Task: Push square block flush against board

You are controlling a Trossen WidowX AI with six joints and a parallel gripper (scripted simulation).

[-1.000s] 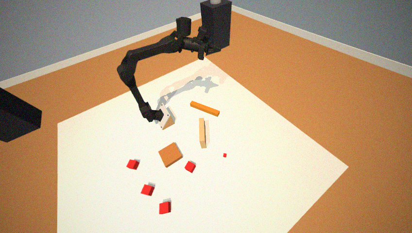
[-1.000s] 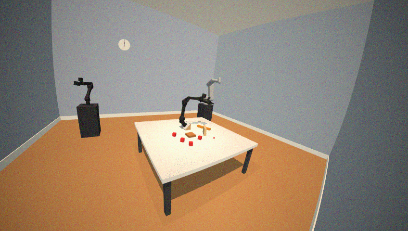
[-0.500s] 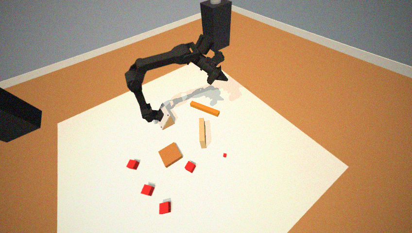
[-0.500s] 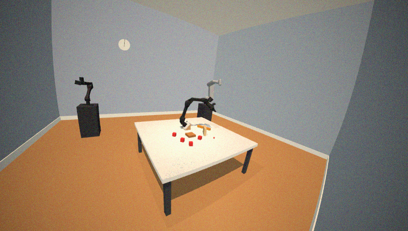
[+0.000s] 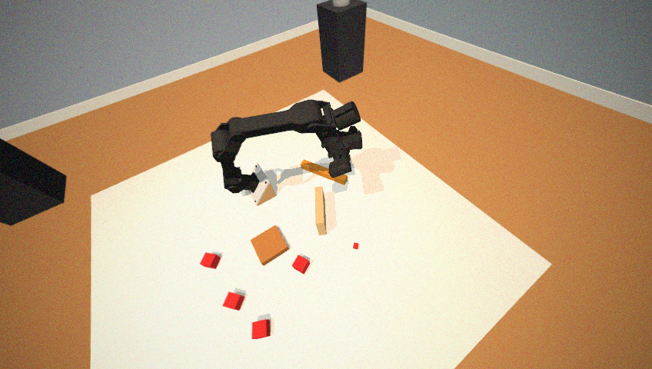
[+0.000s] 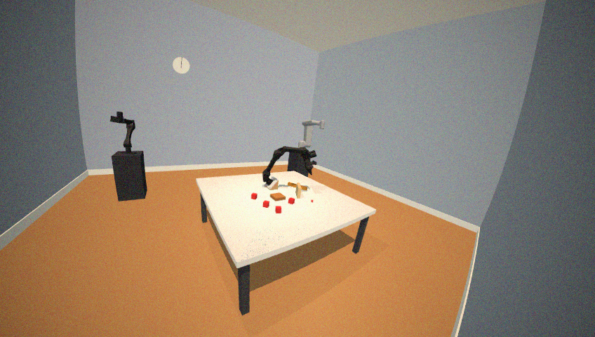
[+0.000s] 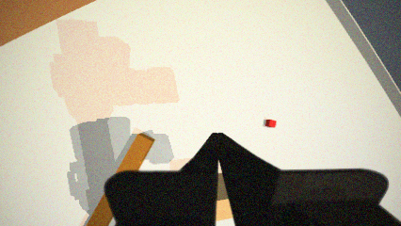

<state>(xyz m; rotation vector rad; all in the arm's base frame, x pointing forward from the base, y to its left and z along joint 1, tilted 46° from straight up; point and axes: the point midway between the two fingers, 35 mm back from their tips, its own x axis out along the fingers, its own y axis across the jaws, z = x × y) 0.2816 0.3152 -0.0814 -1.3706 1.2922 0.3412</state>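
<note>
Right now the light tan square block is 150 mm below my gripper tip, 130 mm to the right of it and 10 mm behind it. Also, from my gripper tip: brown square block (350 mm to the right, 180 mm below, 20 mm behind); tiny red cube (190 mm below, 160 mm ahead, 100 mm to the right); long orange board (180 mm below, 180 mm behind, 10 mm to the right).
</note>
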